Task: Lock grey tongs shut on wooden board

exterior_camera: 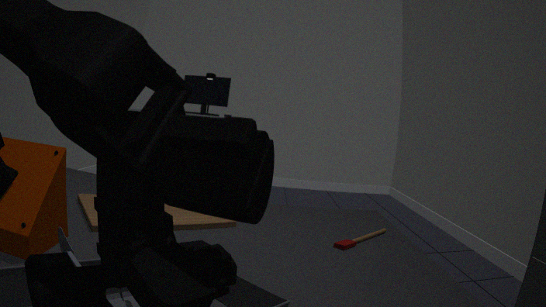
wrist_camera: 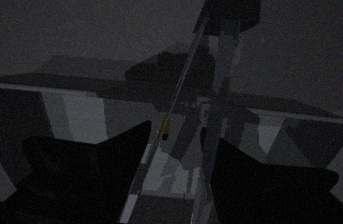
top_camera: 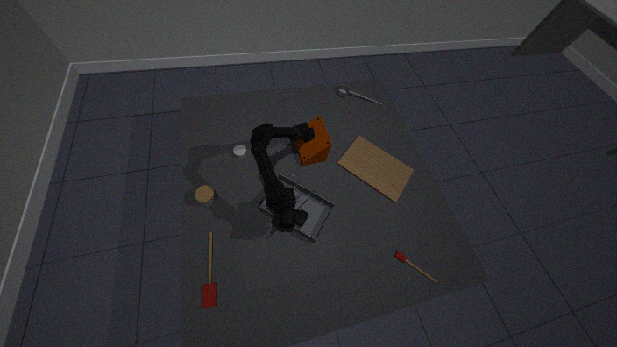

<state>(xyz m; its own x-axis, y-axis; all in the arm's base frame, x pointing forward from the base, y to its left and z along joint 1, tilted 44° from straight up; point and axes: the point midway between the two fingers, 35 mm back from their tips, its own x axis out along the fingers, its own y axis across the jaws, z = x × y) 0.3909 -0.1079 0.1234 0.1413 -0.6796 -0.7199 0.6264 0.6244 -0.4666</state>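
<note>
The roasting tin lies 5 cm to the left of my gripper tip and 4 cm behind it. The rest, counted from my gripper tip: wooden board: 52 cm to the left, 22 cm behind, 2 cm below; then white cylinder: 37 cm behind, 19 cm to the right, 1 cm below; then red spatula: 33 cm to the right, 20 cm ahead, 3 cm below.
</note>
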